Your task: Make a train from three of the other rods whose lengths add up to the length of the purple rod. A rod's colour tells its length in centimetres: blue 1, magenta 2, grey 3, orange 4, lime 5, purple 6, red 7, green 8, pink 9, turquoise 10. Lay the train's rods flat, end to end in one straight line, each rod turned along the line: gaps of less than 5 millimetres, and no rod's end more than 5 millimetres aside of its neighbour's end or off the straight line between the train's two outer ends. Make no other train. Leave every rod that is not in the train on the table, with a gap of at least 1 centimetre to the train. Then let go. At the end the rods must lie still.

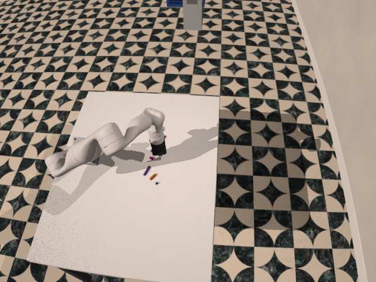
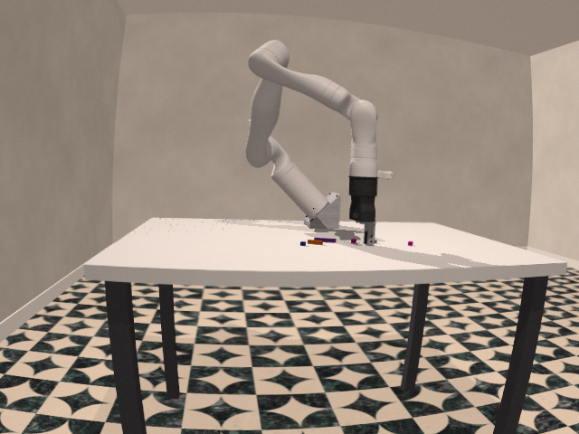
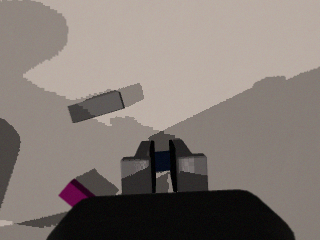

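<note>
My gripper is now 5 cm past the grey rod, 2 cm to the right of it and 2 cm above it. Also, from my hand: purple rod 12 cm to the right, 4 cm behind, 2 cm below; orange rod 15 cm to the right, 2 cm below.
</note>
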